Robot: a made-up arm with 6 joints. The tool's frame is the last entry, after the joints. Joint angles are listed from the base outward.
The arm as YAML. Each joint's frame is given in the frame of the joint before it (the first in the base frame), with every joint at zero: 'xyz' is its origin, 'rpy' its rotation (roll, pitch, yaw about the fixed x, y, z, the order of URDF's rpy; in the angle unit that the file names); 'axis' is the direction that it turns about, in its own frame. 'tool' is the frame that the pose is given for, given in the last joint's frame.
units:
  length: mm
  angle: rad
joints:
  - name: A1
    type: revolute
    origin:
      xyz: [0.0, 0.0, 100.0]
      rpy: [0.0, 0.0, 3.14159]
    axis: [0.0, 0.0, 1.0]
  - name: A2
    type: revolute
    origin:
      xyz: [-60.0, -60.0, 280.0]
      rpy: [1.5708, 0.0, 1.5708]
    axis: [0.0, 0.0, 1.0]
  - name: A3
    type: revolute
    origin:
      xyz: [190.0, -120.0, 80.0]
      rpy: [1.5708, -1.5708, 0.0]
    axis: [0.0, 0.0, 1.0]
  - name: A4
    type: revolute
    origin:
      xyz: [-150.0, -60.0, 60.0]
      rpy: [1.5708, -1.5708, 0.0]
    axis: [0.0, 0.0, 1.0]
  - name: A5
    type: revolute
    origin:
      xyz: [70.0, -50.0, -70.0]
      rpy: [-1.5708, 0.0, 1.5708]
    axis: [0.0, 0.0, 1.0]
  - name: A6
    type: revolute
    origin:
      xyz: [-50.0, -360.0, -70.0]
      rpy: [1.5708, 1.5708, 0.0]
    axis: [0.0, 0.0, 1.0]
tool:
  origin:
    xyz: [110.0, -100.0, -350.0]
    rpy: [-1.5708, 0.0, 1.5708]
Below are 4 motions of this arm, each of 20 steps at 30 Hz.
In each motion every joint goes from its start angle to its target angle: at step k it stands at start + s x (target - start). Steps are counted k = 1, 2, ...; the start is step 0. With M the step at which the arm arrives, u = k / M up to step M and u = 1 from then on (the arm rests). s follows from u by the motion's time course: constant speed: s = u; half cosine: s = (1 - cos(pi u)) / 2; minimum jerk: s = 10 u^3 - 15 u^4 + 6 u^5.
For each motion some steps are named. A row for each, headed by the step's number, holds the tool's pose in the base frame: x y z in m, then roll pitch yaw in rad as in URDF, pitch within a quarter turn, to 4 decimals.
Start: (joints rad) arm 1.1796 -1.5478 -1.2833 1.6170 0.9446 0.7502
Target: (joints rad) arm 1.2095 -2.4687 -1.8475 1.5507 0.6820 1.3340
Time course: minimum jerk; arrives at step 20
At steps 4, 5, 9, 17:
4: -0.2210 0.2212 0.6162 2.8861 0.6050 -1.4851
5: -0.2161 0.2035 0.6293 2.8491 0.6734 -1.5006
9: -0.1704 0.0805 0.6868 2.4144 1.0929 -1.8422
17: -0.0851 -0.1267 0.6675 0.6054 0.9045 2.6232

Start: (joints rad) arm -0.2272 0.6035 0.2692 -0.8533 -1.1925 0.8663
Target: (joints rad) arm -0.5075 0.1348 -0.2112 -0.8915 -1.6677 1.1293
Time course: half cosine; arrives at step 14
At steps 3, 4, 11, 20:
3: -0.1741 -0.1822 0.1815 -1.3396 -0.7622 -0.9053
4: -0.1789 -0.1760 0.1742 -1.3594 -0.7495 -0.8919
11: -0.1988 -0.1142 0.1125 -1.4713 -0.6836 -0.7738
20: -0.1979 -0.1039 0.1036 -1.4812 -0.6835 -0.7560

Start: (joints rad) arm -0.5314 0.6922 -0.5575 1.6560 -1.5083 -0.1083
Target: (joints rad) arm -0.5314 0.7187 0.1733 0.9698 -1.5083 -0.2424
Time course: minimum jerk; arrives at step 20
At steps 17, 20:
17: 0.1488 -0.3426 0.1439 0.9246 -0.6358 -2.0031
20: 0.1449 -0.3470 0.1458 0.9218 -0.6313 -2.0257

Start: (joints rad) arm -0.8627 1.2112 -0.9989 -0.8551 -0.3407 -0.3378
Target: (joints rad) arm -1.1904 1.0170 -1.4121 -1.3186 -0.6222 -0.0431
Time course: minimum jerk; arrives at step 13
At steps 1, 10, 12, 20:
1: -0.2387 0.0007 0.5970 -2.1949 0.4284 -1.9225
10: -0.1991 0.0608 0.6061 -2.4720 0.4848 -2.0117
12: -0.1951 0.0640 0.6065 -2.4962 0.4955 -2.0099
20: -0.1949 0.0641 0.6066 -2.4974 0.4960 -2.0098

